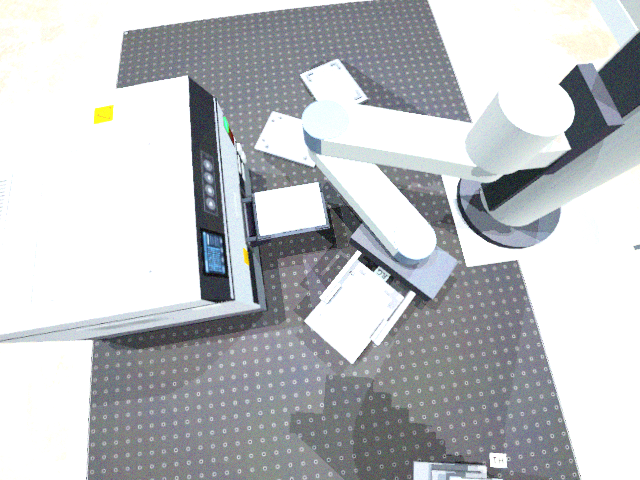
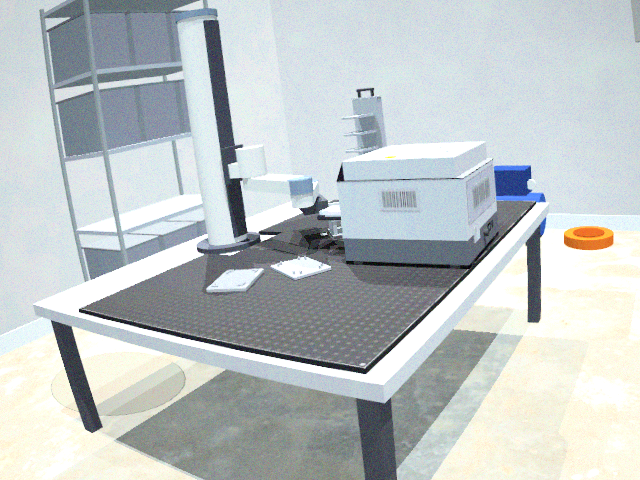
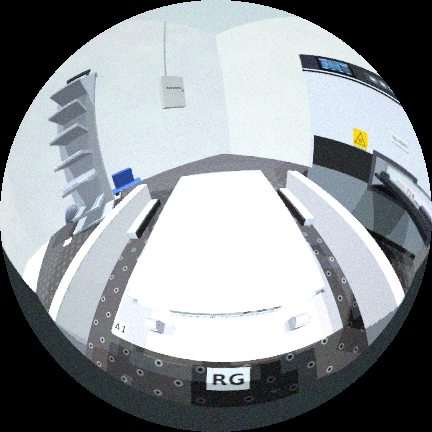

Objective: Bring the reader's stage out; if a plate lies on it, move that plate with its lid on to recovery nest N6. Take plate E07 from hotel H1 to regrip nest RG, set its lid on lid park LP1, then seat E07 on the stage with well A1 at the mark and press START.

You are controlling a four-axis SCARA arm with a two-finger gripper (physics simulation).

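Frame: origin at the arm's base, x left, y back, z up, level; millimetres.
Seen in the pictures: gripper, fingertip midpoint: (image 1: 347, 321) (image 3: 216, 185); arm's base, link origin: (image 1: 506, 200) (image 2: 228, 244).
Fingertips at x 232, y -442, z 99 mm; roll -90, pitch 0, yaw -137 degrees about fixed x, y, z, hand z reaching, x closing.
Observation:
Offsets run from my fingertips to a thing's top centre. "spot": to the spot under its first point.
A white plate @[dx -18, dy +15, dz -1 mm] (image 1: 350, 315) (image 3: 225, 240) sits on regrip nest RG, whose base @[dx -21, dy +18, dz -16 mm] (image 3: 225, 345) shows with an A1 mark at the near left. No plate name is legible, and glare hides whether a lid is on. My gripper (image 1: 360, 304) (image 3: 216, 185) is open; its padded fingers stand either side of the plate, with gaps between. The reader's stage @[dx -224, dy -98, dz +32 mm] (image 1: 292, 234) (image 2: 329, 217) (image 3: 400, 196) is out, with a flat white piece @[dx -225, dy -82, dz +43 mm] (image 1: 289, 207) on it; its lid state is unclear. Hotel H1 (image 2: 379, 118) (image 3: 97, 140) has several shelves. The green button @[spot: dx -375, dy -178, dz +116 mm] (image 1: 225, 124) is on the reader's front.
The reader @[dx -211, dy -359, dz +218 mm] (image 1: 103, 206) (image 2: 408, 214) stands beside the stage. Two white nests, one with pins @[dx -466, dy -64, dz -66 mm] (image 1: 283, 138) (image 2: 300, 267) and one with corner marks @[spot: dx -632, dy +58, dz -74 mm] (image 1: 330, 81) (image 2: 235, 280), lie beyond the arm's elbow; their labels cannot be read. The arm's column (image 2: 199, 129) stands on the opposite side from the reader.

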